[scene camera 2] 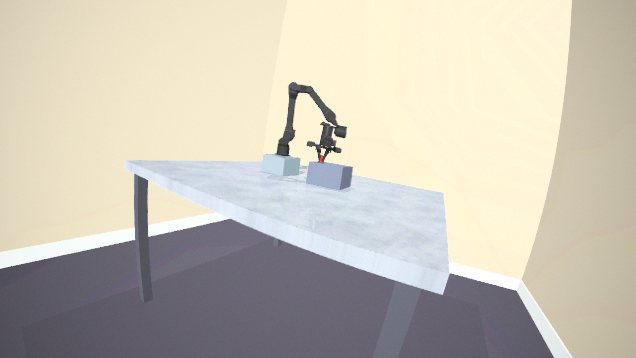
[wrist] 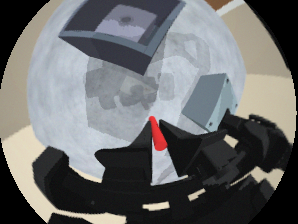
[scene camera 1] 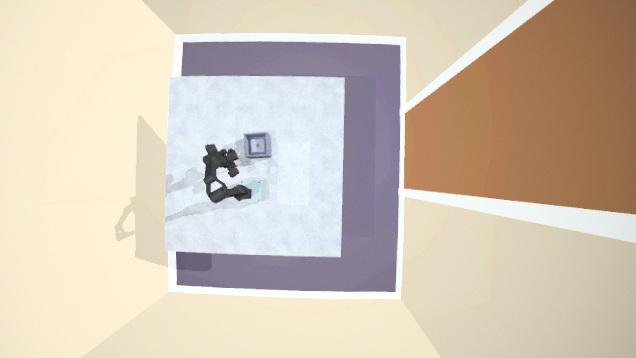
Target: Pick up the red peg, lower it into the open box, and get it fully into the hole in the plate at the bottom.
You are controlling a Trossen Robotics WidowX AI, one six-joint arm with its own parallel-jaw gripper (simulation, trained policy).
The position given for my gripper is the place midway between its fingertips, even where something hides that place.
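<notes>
I can see a grey box (scene camera 2: 330,175), and along with it I see my own gripper (wrist: 154,122).
</notes>
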